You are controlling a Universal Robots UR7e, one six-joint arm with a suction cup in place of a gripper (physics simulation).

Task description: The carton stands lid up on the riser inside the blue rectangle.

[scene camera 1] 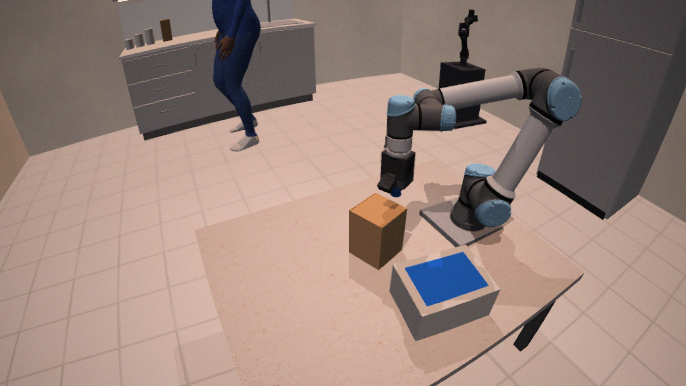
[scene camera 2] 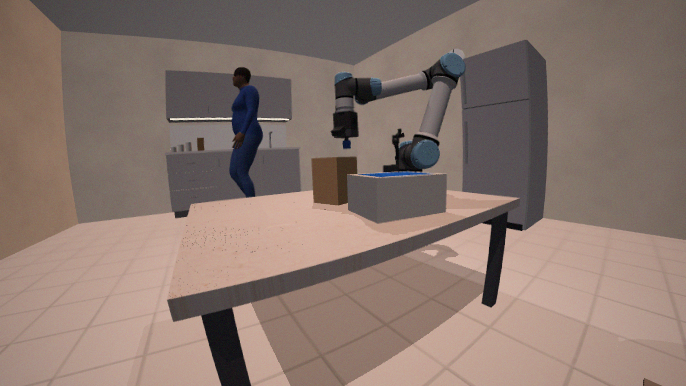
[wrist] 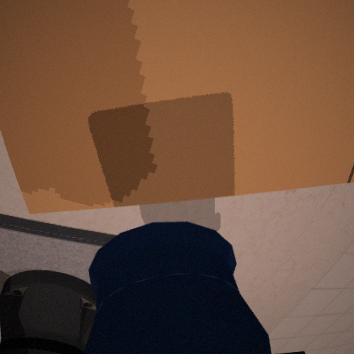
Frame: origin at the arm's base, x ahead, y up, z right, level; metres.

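Seen in the pictures: hand, tool point: [scene camera 1: 395, 194] [scene camera 2: 346, 148] [wrist: 163, 277]; arm's base, link origin: [scene camera 1: 468, 219] [wrist: 52, 299].
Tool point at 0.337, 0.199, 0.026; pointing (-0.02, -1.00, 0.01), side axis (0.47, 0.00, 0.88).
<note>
Offsets run from my tool point to a thing's top centre, as dx, dy, dz. Level surfaces: height alone.
The brown carton @(+0.063, -0.036, -0.005) [scene camera 1: 377, 232] [scene camera 2: 329, 181] [wrist: 280, 115] stands upright on the table beside the riser, apart from it. Its top face is plain orange-brown with shadows on it; I cannot tell whether this is the lid. The grey riser @(-0.001, -0.096, -0.299) [scene camera 1: 457, 314] [scene camera 2: 411, 198] stands near the table edge, and the filled blue rectangle @(-0.001, -0.096, -0.299) [scene camera 1: 446, 280] [scene camera 2: 392, 175] lies on its top with no carton on it. My gripper, a dark blue suction cup [scene camera 1: 396, 192] [scene camera 2: 346, 144] [wrist: 162, 250], is open and holds nothing. It hangs above the carton's top level, near the edge on the arm's side, with a gap between.
The arm's grey base plate [scene camera 1: 440, 225] is behind the riser on the table @(dy -0.216) [scene camera 1: 280, 280] [scene camera 2: 240, 260]. A person in blue [scene camera 1: 237, 65] [scene camera 2: 246, 125] stands by the kitchen counter [scene camera 1: 285, 65]. A black pedestal [scene camera 1: 450, 75] with a small arm and a tall fridge [scene camera 1: 607, 115] [scene camera 2: 495, 145] stand behind.
</note>
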